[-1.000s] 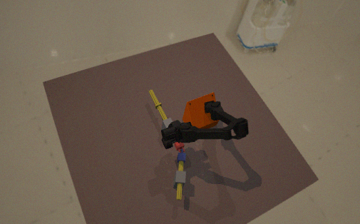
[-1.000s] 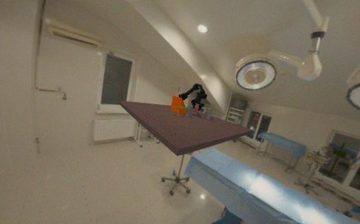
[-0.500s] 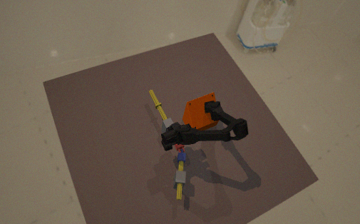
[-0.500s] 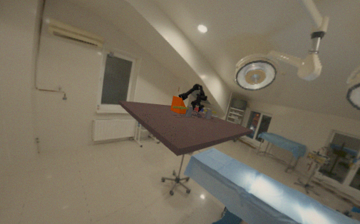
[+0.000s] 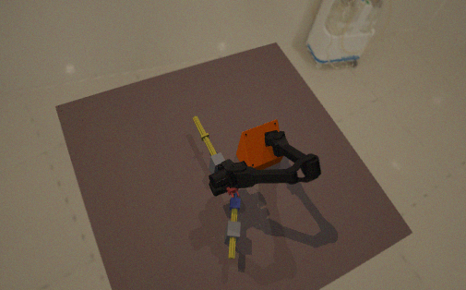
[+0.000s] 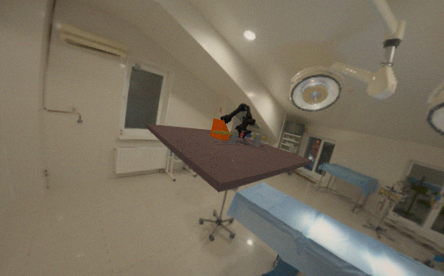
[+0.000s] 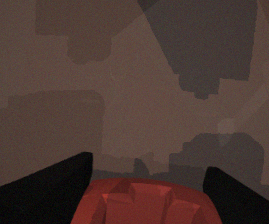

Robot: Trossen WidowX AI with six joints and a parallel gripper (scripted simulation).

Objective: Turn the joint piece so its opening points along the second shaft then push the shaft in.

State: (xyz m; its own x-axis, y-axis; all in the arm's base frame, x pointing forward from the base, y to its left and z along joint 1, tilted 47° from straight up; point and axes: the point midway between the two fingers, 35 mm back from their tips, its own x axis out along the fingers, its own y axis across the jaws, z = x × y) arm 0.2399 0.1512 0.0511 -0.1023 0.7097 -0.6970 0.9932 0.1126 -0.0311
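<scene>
My gripper tip is 20 mm to the right of the red square joint piece and 40 mm below it.
</scene>
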